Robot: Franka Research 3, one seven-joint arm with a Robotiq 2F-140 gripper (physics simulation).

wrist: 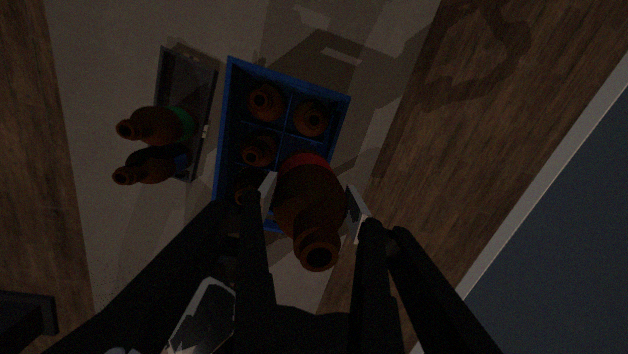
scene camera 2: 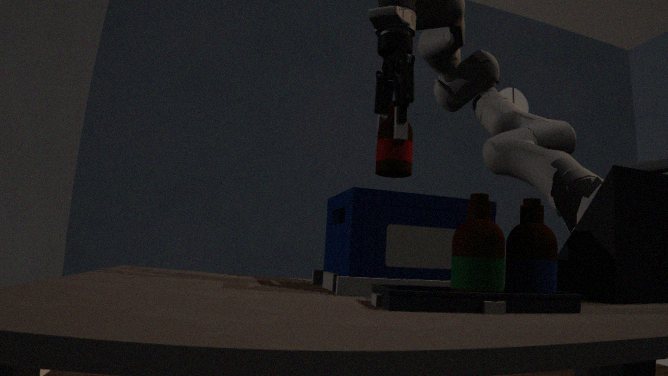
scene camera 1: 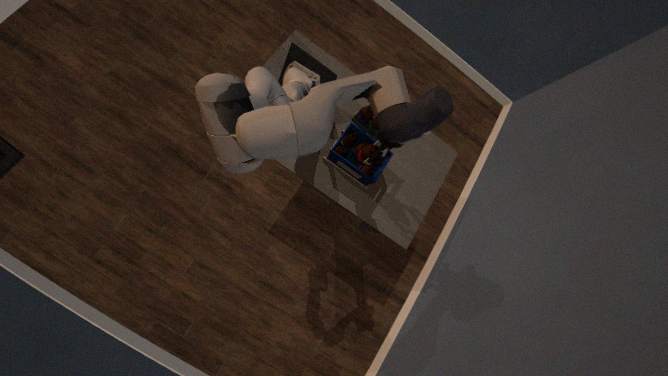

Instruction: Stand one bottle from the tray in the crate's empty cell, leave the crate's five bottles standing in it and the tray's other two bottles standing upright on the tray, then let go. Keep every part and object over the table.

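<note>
My gripper (scene camera 2: 393, 125) (wrist: 310, 189) is shut on the red-banded brown bottle (scene camera 2: 394, 152) (wrist: 310, 187), which hangs upright above the level of the crate rim. The blue crate (scene camera 1: 371, 179) (scene camera 2: 340, 242) (wrist: 287, 79) stands below. In the wrist view four brown bottles show in its cells (wrist: 265, 101) (wrist: 311, 119) (wrist: 258, 150) (wrist: 247, 184); the held bottle and fingers hide the lower right part. The right middle cell looks empty, partly covered. The green-banded bottle (scene camera 2: 477, 240) (wrist: 155, 125) and the blue-banded bottle (scene camera 2: 531, 245) (wrist: 152, 167) stand upright on the dark tray (scene camera 2: 430, 301) (wrist: 185, 80).
The tray lies beside the crate on the table (scene camera 2: 225, 315). A pale low strip (scene camera 2: 380, 286) runs along the crate's foot. A large dark block (scene camera 2: 630, 240) stands at the right, near the arm's base. Beyond the table edge is wooden floor (scene camera 1: 150, 200).
</note>
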